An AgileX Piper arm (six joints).
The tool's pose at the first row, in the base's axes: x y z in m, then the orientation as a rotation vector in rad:
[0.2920, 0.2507, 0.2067, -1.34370, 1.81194, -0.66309]
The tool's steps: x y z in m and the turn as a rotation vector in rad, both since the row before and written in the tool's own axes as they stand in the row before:
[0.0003, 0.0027, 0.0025, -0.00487, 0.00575, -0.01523]
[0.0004, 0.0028, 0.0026, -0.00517, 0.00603, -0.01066]
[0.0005, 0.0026, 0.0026, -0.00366, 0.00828, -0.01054]
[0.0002, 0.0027, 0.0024, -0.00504, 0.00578, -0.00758]
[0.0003, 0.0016, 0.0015, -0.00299, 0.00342, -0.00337]
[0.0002, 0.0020, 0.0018, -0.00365, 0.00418, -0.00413]
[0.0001, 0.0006, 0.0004, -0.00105, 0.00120, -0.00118]
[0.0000, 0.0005, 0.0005, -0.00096, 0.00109, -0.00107]
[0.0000, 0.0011, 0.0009, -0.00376, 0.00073, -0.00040]
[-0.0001, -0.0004, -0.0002, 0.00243, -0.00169, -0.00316]
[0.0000, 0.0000, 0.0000, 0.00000, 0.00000, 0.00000]
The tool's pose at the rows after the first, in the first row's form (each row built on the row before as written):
[0.2925, 0.2513, 0.2031, -1.36134, 1.81061, -0.67167]
[0.2930, 0.2518, 0.1993, -1.37463, 1.81218, -0.67782]
[0.2936, 0.2521, 0.1957, -1.38659, 1.81467, -0.68696]
[0.2940, 0.2527, 0.1922, -1.39679, 1.81768, -0.69143]
[0.2943, 0.2529, 0.1900, -1.40172, 1.82010, -0.69350]
[0.2946, 0.2533, 0.1873, -1.40776, 1.82305, -0.69604]
[0.2946, 0.2534, 0.1866, -1.40949, 1.82390, -0.69676]
[0.2947, 0.2535, 0.1859, -1.41106, 1.82468, -0.69741]
[0.2948, 0.2538, 0.1845, -1.41381, 1.82721, -0.69512]
[0.2949, 0.2538, 0.1849, -1.41560, 1.82262, -0.69732]
[0.2949, 0.2538, 0.1849, -1.41560, 1.82262, -0.69732]

